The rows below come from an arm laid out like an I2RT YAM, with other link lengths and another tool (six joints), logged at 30 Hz.
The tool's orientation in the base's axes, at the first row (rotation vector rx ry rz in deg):
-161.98 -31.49 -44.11
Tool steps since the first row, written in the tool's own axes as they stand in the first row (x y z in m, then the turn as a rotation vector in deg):
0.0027 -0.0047 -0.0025 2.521 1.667 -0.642
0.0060 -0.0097 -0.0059 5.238 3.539 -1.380
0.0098 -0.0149 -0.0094 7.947 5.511 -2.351
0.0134 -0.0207 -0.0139 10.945 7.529 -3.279
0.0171 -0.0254 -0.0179 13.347 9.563 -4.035
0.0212 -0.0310 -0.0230 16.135 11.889 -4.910
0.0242 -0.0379 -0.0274 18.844 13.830 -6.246
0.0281 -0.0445 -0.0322 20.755 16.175 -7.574
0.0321 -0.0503 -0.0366 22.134 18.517 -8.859
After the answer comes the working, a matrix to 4 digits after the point.
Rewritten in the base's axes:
-0.0008 0.0045 0.0038 2.371 -0.919 1.755
-0.0017 0.0093 0.0087 4.935 -1.990 3.681
-0.0022 0.0144 0.0139 7.424 -3.214 5.797
-0.0037 0.0197 0.0200 10.183 -4.380 8.023
-0.0044 0.0242 0.0256 12.549 -5.701 9.793
-0.0056 0.0293 0.0324 15.283 -7.202 11.847
-0.0079 0.0355 0.0381 17.594 -8.486 14.277
-0.0095 0.0416 0.0446 19.427 -10.384 16.264
-0.0106 0.0471 0.0507 20.853 -12.432 17.941

The tool's axes in the first row as the columns of a matrix, in the base's axes (rounded; the answer above uses it unrounded):
0.7999 0.3887 0.4572
0.3062 -0.9196 0.2461
0.5161 -0.0569 -0.8546

